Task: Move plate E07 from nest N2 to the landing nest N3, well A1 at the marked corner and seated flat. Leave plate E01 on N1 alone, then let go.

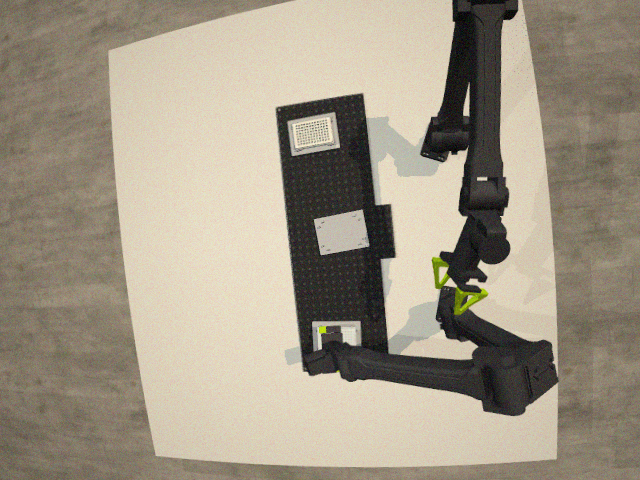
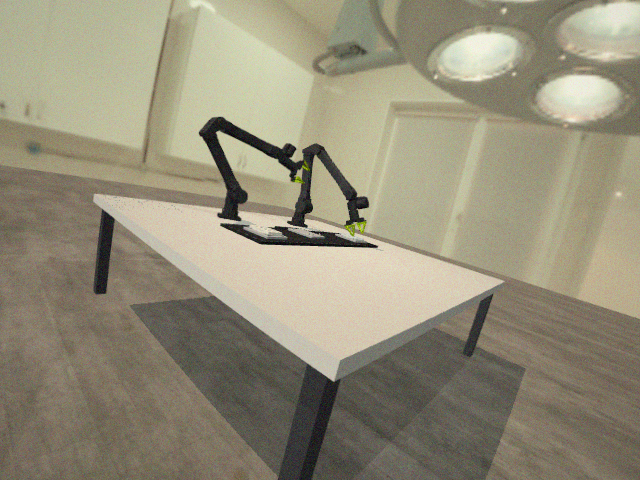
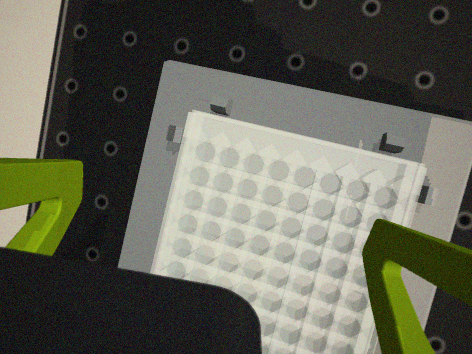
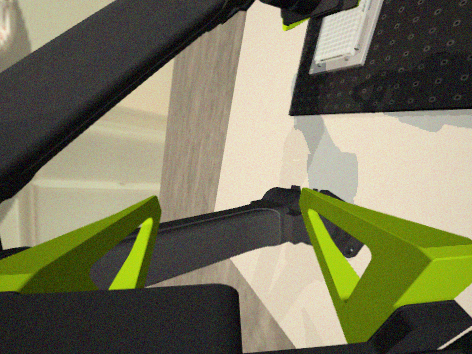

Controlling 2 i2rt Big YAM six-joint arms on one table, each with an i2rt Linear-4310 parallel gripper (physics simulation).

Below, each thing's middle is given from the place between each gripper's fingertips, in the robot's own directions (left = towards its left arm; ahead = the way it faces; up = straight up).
Right now my right hand is 30 cm short of the grey plate nest (image 3: 431, 139), 30 cm above it and 18 cm to the right of it.
Now: the grey plate nest 3 cm below my left hand, 3 cm behind it and 1 cm to the right of it.
